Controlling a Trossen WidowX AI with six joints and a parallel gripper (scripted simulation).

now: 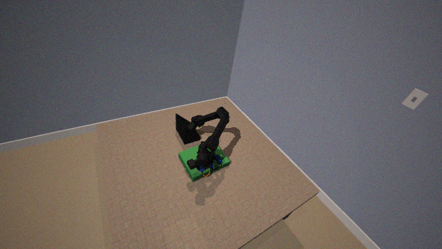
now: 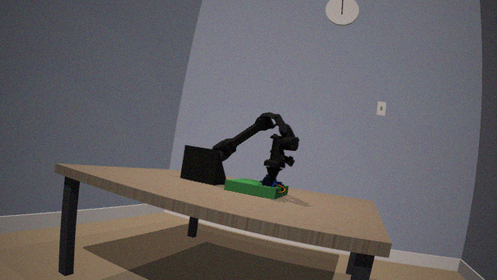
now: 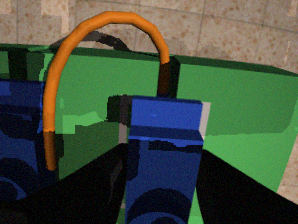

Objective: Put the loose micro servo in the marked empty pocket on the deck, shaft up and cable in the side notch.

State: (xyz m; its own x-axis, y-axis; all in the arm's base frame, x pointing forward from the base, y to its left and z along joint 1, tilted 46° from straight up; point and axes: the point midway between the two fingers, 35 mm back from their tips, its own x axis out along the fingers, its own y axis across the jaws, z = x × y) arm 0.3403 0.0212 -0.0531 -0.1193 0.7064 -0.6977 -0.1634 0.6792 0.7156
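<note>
Right now the green deck is 13 cm behind my gripper tip, 5 cm to the left of it and 4 cm below it.
</note>
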